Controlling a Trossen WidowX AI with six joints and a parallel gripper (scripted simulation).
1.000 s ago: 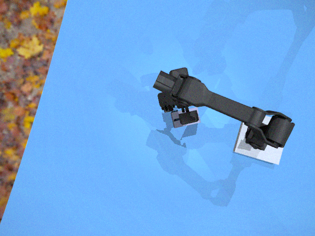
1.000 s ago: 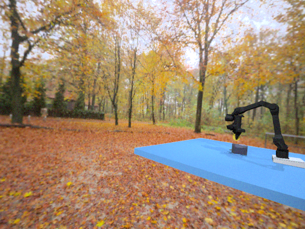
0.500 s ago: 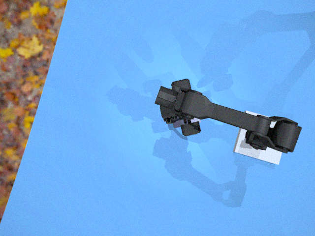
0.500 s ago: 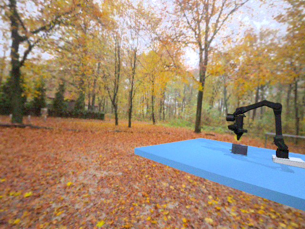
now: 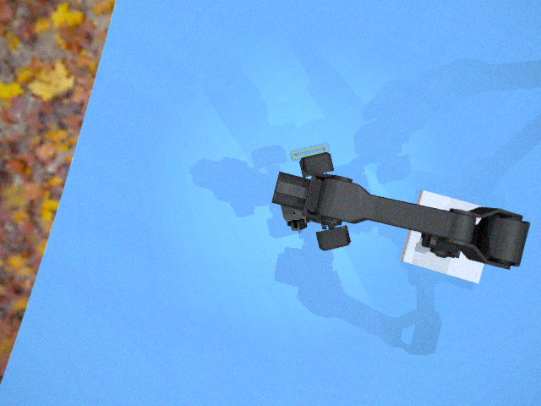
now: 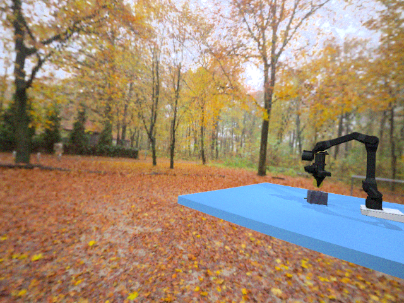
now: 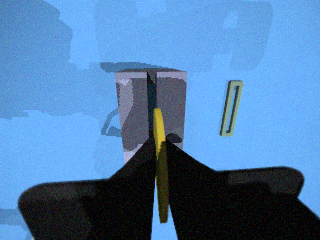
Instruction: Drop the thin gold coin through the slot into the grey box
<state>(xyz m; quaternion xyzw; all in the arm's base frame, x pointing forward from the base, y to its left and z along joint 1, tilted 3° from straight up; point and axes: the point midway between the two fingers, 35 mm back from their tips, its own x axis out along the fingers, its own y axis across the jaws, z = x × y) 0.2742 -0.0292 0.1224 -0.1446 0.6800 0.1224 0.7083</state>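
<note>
The gold coin is 2 cm above my gripper tip.
</note>
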